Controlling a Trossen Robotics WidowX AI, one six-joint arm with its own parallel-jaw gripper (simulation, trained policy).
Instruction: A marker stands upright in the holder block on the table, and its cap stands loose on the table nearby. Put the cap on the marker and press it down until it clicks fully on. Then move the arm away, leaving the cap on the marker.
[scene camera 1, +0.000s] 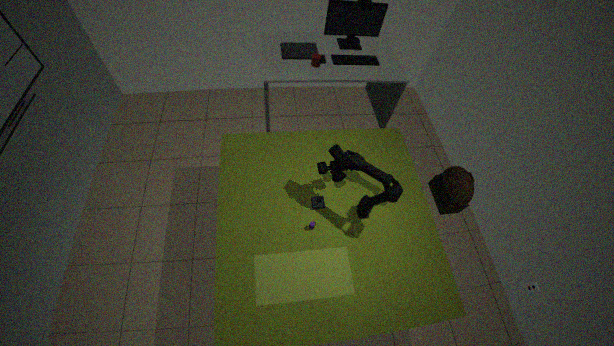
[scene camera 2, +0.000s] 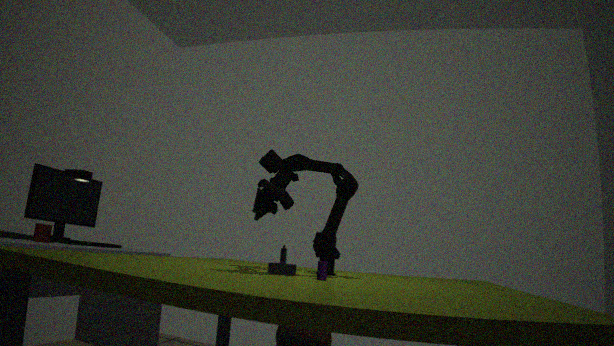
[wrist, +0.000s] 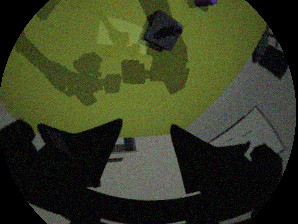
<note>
In view: my gripper (scene camera 2: 254, 216).
My gripper also shows in the wrist view (wrist: 146, 124).
</note>
